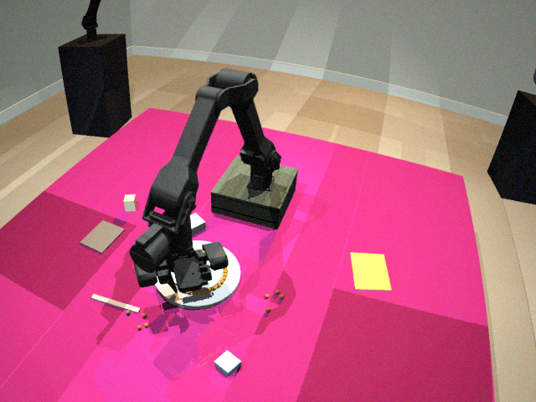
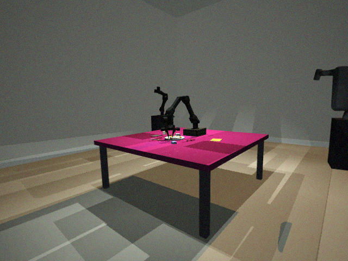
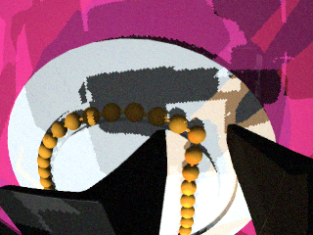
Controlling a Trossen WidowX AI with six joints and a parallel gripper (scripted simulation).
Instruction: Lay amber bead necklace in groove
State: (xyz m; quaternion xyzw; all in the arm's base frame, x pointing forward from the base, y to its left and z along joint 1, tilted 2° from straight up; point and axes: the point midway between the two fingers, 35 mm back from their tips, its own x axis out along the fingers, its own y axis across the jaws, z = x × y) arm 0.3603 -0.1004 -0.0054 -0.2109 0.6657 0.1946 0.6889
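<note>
Right now my gripper tip is 6 cm past the round bead board, 1 cm to the right of it and 1 cm above it. The rest, counted from my gripper tip: white block: 22 cm behind, 5 cm to the right; blue block: 15 cm ahead, 13 cm to the left, 1 cm below; white strip: 7 cm ahead, 14 cm to the right, 1 cm below.
</note>
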